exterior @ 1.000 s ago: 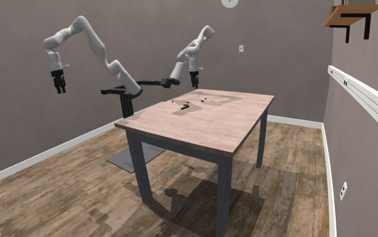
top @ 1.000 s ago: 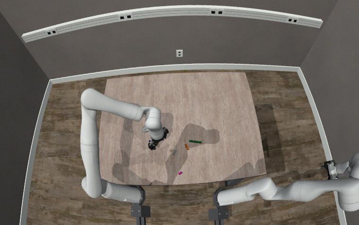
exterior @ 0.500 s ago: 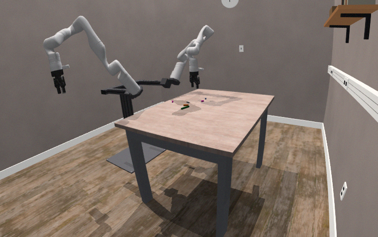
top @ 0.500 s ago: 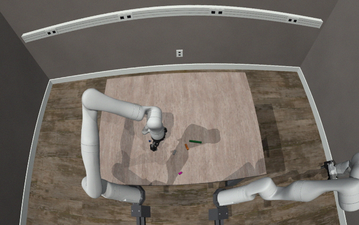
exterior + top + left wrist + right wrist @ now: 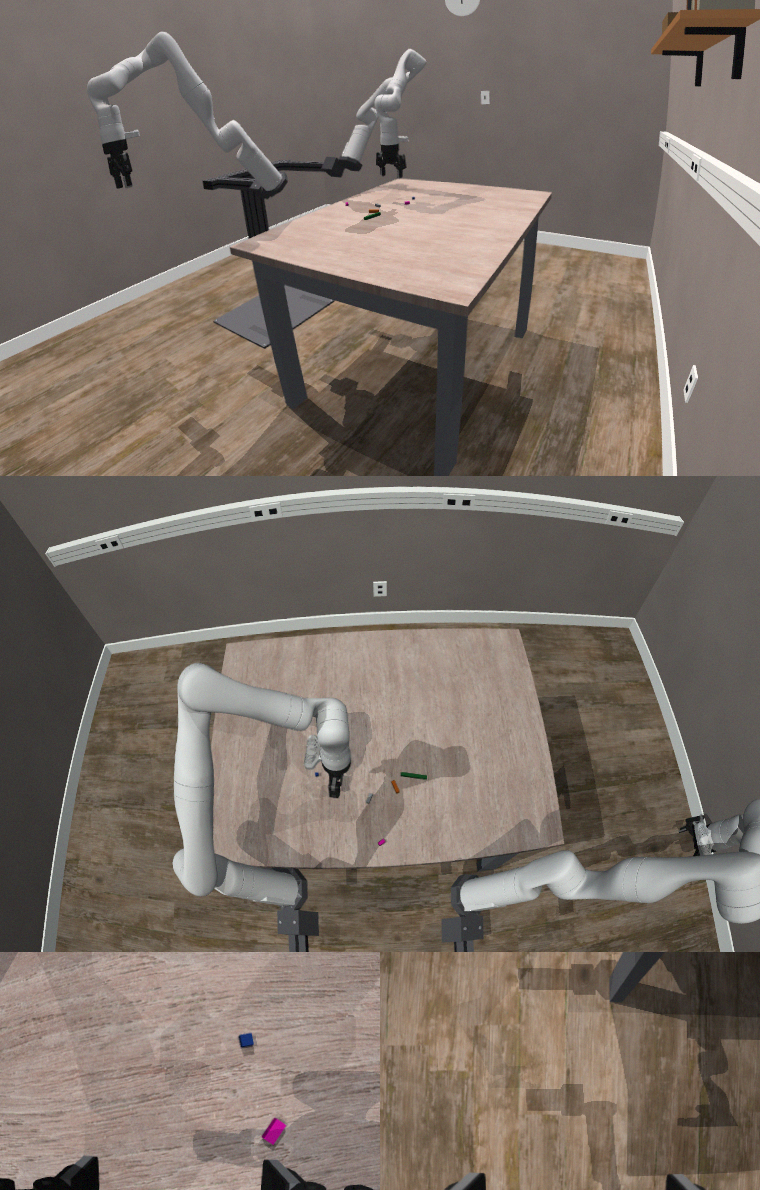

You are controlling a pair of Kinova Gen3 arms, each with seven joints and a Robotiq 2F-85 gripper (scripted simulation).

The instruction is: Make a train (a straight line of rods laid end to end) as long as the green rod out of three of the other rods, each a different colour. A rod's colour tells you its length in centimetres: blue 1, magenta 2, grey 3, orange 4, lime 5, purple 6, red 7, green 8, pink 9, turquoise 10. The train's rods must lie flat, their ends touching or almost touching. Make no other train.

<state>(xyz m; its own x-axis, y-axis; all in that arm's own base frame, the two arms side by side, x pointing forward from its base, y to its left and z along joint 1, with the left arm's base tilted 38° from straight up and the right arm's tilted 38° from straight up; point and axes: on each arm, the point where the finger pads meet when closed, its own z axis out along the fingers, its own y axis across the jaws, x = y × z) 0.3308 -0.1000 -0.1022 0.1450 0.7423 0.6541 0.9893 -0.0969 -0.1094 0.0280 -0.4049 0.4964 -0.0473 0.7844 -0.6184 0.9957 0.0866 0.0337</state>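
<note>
Now: left hand 2 cm past the grey rod, 8 cm to the left of it and 11 cm above it. The rest, counted from my left hand: magenta rod 7 cm ahead, 11 cm below; then orange rod 2 cm ahead, 16 cm to the right, 11 cm below; then blue rod 5 cm ahead, 8 cm to the left, 11 cm below.
</note>
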